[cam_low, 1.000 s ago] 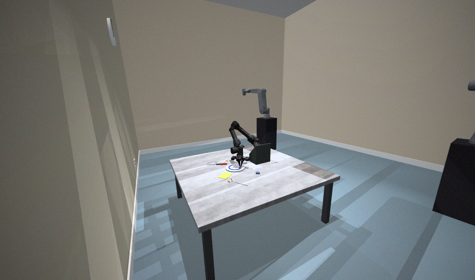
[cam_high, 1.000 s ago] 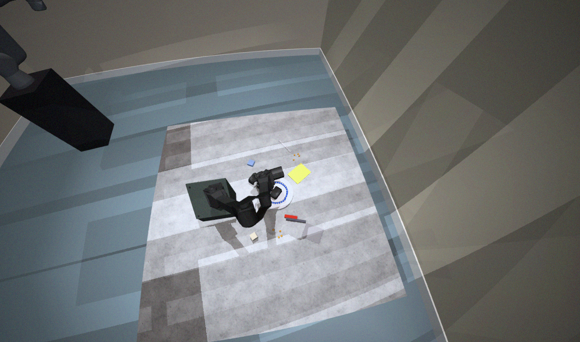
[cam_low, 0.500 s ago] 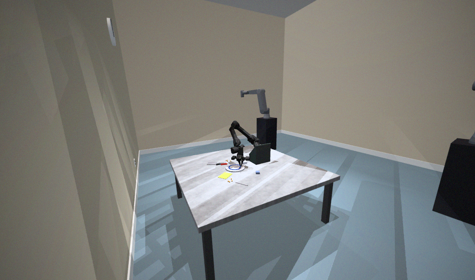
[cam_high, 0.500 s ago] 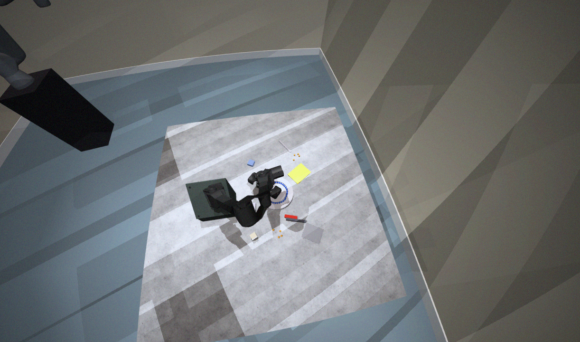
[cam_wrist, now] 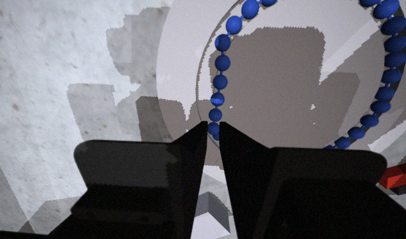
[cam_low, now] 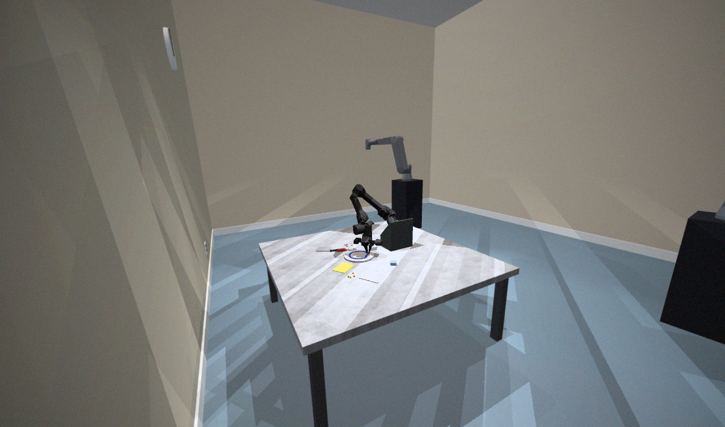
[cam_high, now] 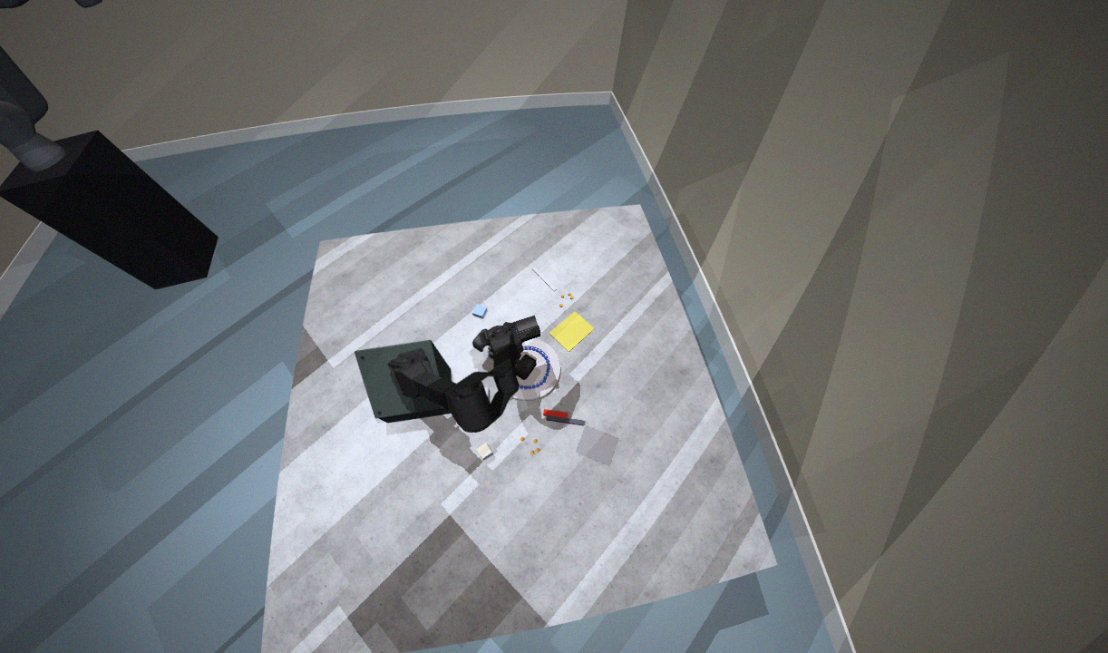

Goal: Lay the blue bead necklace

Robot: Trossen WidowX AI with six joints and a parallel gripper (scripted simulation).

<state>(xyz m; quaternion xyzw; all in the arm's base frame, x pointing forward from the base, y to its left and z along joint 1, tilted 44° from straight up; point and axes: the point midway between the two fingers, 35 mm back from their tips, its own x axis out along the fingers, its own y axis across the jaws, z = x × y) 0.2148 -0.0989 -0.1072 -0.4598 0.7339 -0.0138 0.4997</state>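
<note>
Right now the round white bead board is 6 cm ahead of my gripper tip, 3 cm to the right of it and 1 cm below it. Round my gripper tip: blue block: 21 cm to the left, 5 cm behind, 1 cm below; yellow sheet: 23 cm ahead, 6 cm to the left, 1 cm below; grey tool: 20 cm to the right, 11 cm ahead, 1 cm below.
</note>
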